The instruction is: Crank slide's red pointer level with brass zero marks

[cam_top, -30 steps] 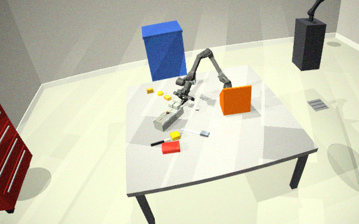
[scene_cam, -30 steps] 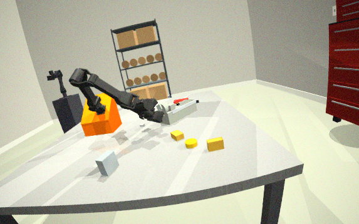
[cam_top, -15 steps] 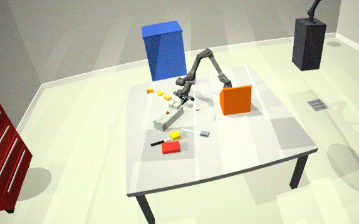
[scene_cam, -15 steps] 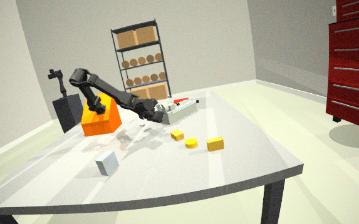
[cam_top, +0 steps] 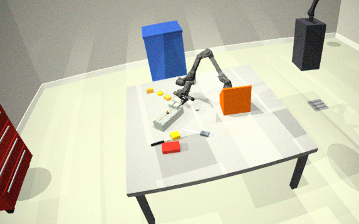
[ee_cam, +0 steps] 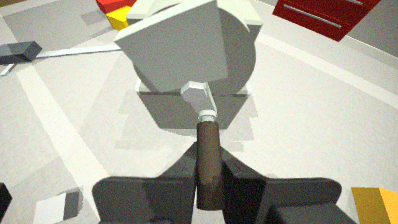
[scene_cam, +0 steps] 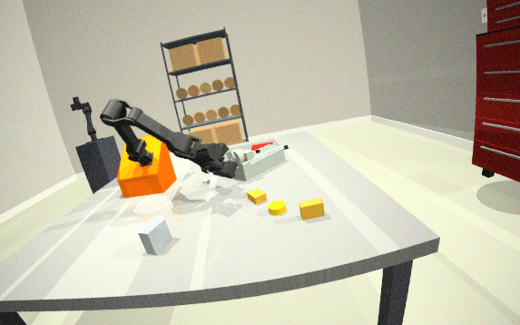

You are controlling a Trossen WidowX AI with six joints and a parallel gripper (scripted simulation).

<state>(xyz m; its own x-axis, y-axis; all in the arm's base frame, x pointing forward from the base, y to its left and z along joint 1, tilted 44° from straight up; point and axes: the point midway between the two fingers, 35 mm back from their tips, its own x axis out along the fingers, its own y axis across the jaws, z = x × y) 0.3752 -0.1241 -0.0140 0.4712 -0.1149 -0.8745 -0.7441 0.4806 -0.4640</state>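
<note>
My gripper tip is 30 mm below the dark brown crank handle, 10 mm to the left of it and 10 mm past it. Round my gripper tip: yellow block 330 mm to the left, 60 mm ahead, 20 mm below; grey cube 390 mm to the right, 160 mm behind; red pointer 130 mm to the left, 100 mm ahead, 50 mm above.
</note>
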